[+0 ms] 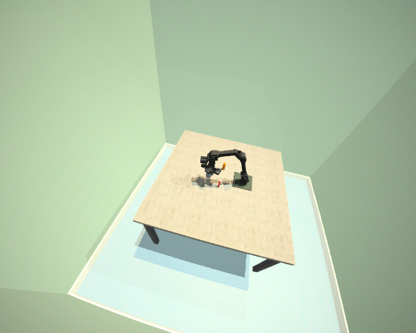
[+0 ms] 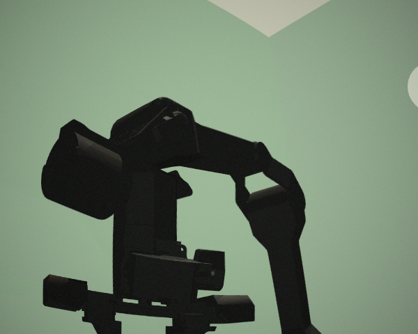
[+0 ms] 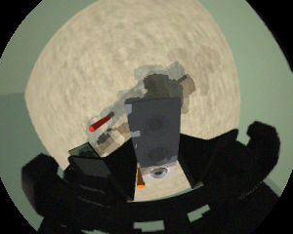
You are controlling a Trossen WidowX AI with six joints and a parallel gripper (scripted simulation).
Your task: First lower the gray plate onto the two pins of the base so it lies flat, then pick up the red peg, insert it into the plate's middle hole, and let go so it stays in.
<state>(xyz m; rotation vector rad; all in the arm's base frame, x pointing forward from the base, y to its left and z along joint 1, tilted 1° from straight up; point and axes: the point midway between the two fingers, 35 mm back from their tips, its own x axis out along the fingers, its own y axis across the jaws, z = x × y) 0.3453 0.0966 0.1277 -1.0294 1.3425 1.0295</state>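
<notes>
Right now the red peg is 11 cm behind my gripper tip, 4 cm to the left of it and 6 cm below it. Also, from my gripper tip: gray plate: 3 cm above; then orange cylinder: 11 cm behind, 21 cm to the right, 6 cm below.
</notes>
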